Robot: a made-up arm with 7 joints. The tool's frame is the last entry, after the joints.
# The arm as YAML. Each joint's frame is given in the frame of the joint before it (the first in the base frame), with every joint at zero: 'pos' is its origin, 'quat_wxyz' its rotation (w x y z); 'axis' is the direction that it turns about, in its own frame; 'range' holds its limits. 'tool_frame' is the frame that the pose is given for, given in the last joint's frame.
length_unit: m
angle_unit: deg
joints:
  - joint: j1
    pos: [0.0, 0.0, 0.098]
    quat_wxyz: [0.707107, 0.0, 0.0, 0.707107]
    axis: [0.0, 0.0, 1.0]
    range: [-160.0, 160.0]
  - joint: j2
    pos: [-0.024, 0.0, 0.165]
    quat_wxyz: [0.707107, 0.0, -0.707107, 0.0]
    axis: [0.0, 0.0, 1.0]
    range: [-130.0, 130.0]
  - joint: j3
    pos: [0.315, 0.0, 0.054]
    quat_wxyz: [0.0, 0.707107, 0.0, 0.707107]
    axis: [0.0, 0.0, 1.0]
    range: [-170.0, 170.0]
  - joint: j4
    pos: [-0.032, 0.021, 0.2]
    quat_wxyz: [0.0, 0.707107, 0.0, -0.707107]
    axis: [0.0, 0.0, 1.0]
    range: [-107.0, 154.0]
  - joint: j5
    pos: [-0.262, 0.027, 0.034]
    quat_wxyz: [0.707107, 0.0, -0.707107, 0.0]
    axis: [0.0, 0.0, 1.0]
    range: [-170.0, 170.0]
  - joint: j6
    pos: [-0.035, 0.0, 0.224]
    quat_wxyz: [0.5, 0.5, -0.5, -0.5]
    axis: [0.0, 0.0, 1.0]
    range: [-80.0, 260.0]
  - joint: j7
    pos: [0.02, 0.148, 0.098]
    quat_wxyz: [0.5, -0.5, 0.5, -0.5]
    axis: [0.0, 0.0, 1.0]
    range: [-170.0, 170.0]
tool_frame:
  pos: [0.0, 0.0, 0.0]
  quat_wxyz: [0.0, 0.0, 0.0, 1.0]
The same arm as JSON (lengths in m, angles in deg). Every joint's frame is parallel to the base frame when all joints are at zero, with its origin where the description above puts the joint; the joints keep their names.
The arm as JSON. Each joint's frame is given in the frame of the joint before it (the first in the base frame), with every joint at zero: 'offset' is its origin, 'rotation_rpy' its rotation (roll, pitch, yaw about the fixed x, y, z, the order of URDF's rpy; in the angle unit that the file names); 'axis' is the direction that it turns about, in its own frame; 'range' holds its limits. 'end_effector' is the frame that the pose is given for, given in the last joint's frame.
{"length_unit": "m", "angle_unit": "deg", "chain": [{"id": "j1", "offset": [0.0, 0.0, 0.098], "rotation_rpy": [0.0, 0.0, 0.0], "axis": [0.0, 0.0, 1.0], "range": [-160.0, 160.0]}, {"id": "j2", "offset": [0.0, -0.024, 0.165], "rotation_rpy": [0.0, 0.0, 0.0], "axis": [0.0, -1.0, 0.0], "range": [-130.0, 130.0]}, {"id": "j3", "offset": [0.0, -0.054, 0.315], "rotation_rpy": [0.0, 0.0, 0.0], "axis": [0.0, 0.0, 1.0], "range": [-170.0, 170.0]}, {"id": "j4", "offset": [0.021, 0.032, 0.2], "rotation_rpy": [0.0, 0.0, 0.0], "axis": [0.0, 1.0, 0.0], "range": [-107.0, 154.0]}, {"id": "j5", "offset": [-0.027, 0.034, 0.262], "rotation_rpy": [0.0, 0.0, 0.0], "axis": [0.0, 0.0, 1.0], "range": [-170.0, 170.0]}, {"id": "j6", "offset": [0.0, -0.035, 0.224], "rotation_rpy": [0.0, 0.0, 0.0], "axis": [0.0, -1.0, 0.0], "range": [-80.0, 260.0]}, {"id": "j7", "offset": [0.02, -0.098, 0.148], "rotation_rpy": [0.0, 0.0, 0.0], "axis": [1.0, 0.0, 0.0], "range": [-170.0, 170.0]}], "end_effector": {"offset": [0.0, 0.0, 0.0], "rotation_rpy": [180.0, -90.0, 0.0]}}
